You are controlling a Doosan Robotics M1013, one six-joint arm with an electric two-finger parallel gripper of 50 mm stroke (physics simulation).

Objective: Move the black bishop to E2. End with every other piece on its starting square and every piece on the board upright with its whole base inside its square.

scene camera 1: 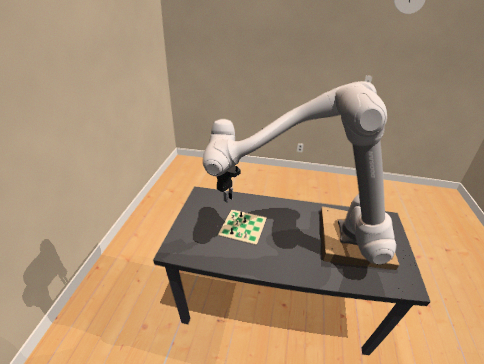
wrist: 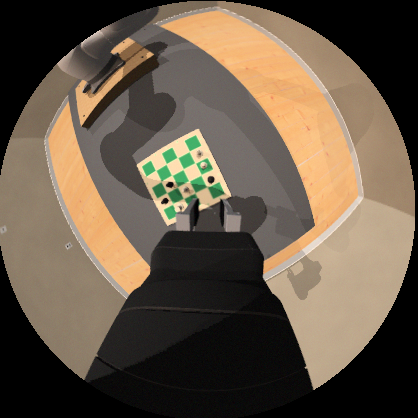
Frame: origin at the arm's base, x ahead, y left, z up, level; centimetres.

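Seen in the pictures: gripper, fingertip midpoint: (scene camera 1: 228, 199) (wrist: 209, 206); arm's base at its link origin: (scene camera 1: 354, 234) (wrist: 105, 71).
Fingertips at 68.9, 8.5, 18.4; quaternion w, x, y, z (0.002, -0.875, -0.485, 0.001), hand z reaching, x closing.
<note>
Offsets run from my fingertips to a thing's middle, as dx, dy, dz. "pt": to the spot under its first point. Level surfaces: height alone.
The chessboard @(-6.9, -5.9, -22.5) (scene camera 1: 256, 229) (wrist: 187, 161) has green and cream squares. A black piece @(-2.1, +1.3, -20.0) (scene camera 1: 232, 231) (wrist: 211, 179) stands near the board edge beside two white pieces. Two more black pieces, one @(-4.0, -13.5, -20.6) (scene camera 1: 241, 214) (wrist: 165, 201) near the back edge and one @(-7.2, -9.5, -20.6) (scene camera 1: 245, 220) (wrist: 170, 185) farther in, stand close together. All three look upright; which is the bishop is too small to tell, and the square labels are unreadable. My gripper (scene camera 1: 228, 196) (wrist: 209, 206) is partly open and empty, well above the table. In the wrist view its fingers overlap the board's near edge.
White pieces stand at the board's edge @(pt -9.4, +2.6, -21.7) (wrist: 200, 154) (scene camera 1: 245, 234), beside it @(-6.6, +1.7, -20.6) (wrist: 204, 165), between the black pieces @(-3.5, -6.5, -20.6) (wrist: 187, 190) (scene camera 1: 237, 222), and near a corner @(pt +0.2, -10.2, -20.9) (wrist: 180, 207). The dark table @(dz -22.8) (scene camera 1: 290, 260) carries the arm's wooden base (scene camera 1: 332, 240) on the right. Arm shadows cross the board.
</note>
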